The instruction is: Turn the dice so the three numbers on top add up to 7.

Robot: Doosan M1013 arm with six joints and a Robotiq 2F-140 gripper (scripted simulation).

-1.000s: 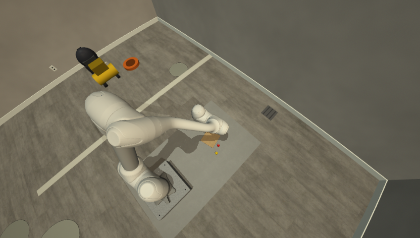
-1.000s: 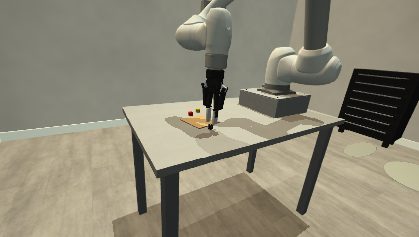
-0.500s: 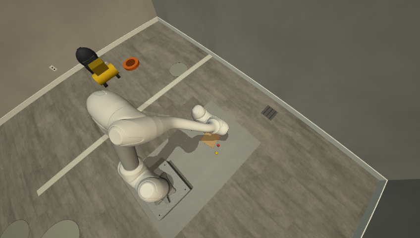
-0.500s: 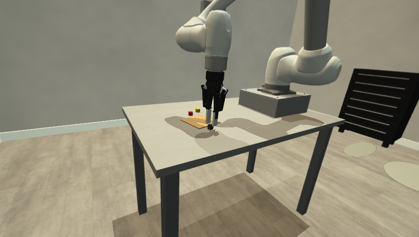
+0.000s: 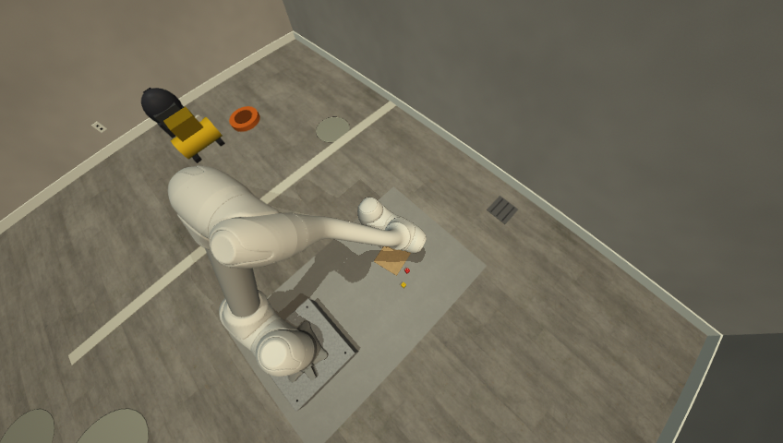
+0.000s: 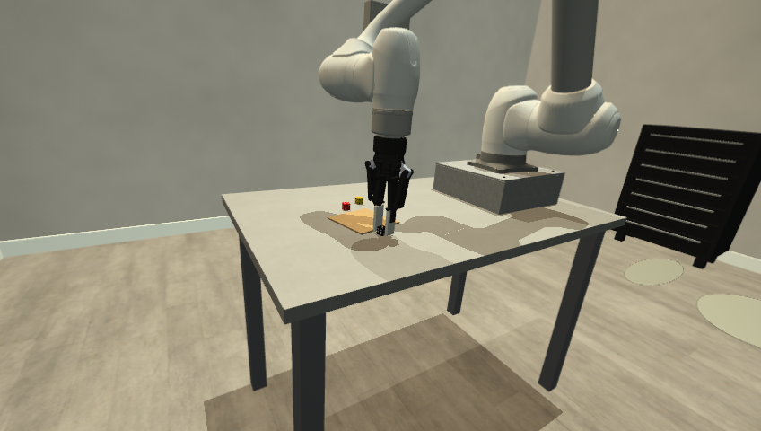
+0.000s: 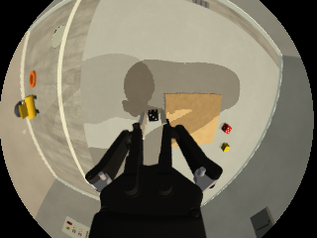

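Right now the small white die is 3 cm below my hand. Round my hand: tan mat: 10 cm to the right, 4 cm below, 2 cm ahead; yellow die: 25 cm to the right, 3 cm below, 3 cm behind; red die: 20 cm to the right, 3 cm below, 3 cm ahead.
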